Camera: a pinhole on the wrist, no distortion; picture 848 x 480 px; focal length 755.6 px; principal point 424.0 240.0 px. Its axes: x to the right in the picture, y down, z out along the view. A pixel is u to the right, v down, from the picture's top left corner.
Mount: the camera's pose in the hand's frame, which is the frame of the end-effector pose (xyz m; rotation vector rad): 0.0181 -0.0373 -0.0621 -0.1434 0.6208 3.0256
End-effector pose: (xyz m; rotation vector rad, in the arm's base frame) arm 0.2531 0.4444 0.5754 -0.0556 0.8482 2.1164
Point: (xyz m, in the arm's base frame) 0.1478 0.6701 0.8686
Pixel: 163.3 208.2
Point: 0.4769 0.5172 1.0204
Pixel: 726.0 429.8
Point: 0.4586 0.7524 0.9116
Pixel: outside the picture
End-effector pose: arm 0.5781 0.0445 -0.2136 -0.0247 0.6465 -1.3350
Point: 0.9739 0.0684 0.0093
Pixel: 521.2 65.8
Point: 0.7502 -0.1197 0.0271
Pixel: 261.4 435.2
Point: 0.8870 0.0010 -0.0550
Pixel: 407.1 84.4
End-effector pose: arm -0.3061 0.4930 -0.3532 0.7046 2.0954 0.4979
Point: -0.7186 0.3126 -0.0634
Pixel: behind the camera
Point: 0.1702 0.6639 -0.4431
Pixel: 474.8 200.9
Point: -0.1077 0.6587 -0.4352
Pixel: 275.2 118.1
